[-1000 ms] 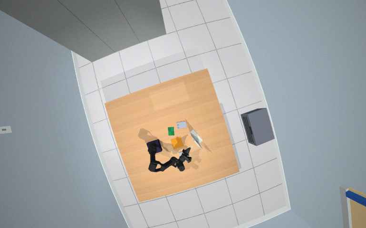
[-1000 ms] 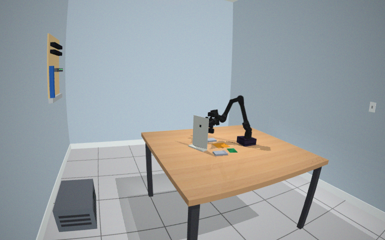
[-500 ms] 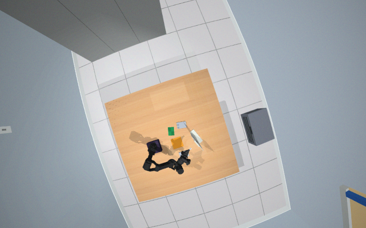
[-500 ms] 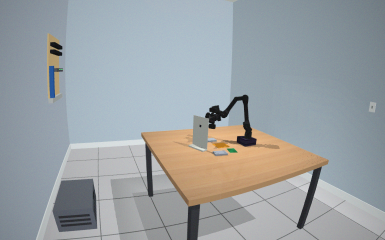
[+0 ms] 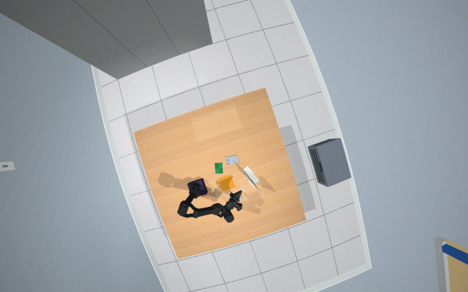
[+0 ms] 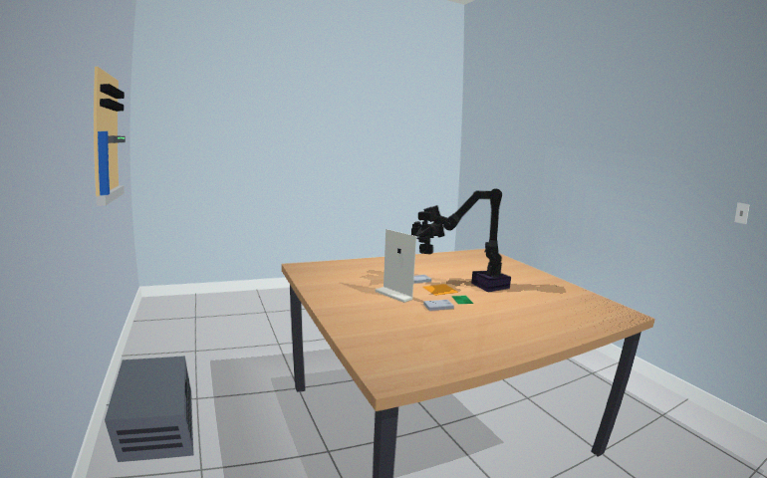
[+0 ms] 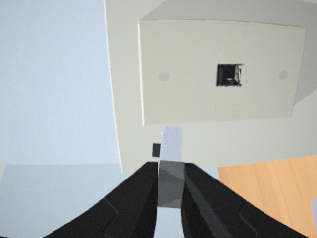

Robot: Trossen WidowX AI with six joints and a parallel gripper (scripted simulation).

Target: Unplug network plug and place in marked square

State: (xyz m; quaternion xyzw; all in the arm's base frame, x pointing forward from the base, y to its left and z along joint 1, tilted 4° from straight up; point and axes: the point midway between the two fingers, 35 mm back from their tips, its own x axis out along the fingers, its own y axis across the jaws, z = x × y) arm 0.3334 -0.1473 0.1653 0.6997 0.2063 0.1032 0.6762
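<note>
Right now the orange marked square is 11 cm behind my gripper tip, 5 cm to the left of it and 24 cm below it. Also, from my gripper tip: grey network plug (1 cm ahead); green square (12 cm behind, 20 cm to the left, 24 cm below); upright white panel (10 cm ahead, 2 cm to the left, 12 cm below).
</note>
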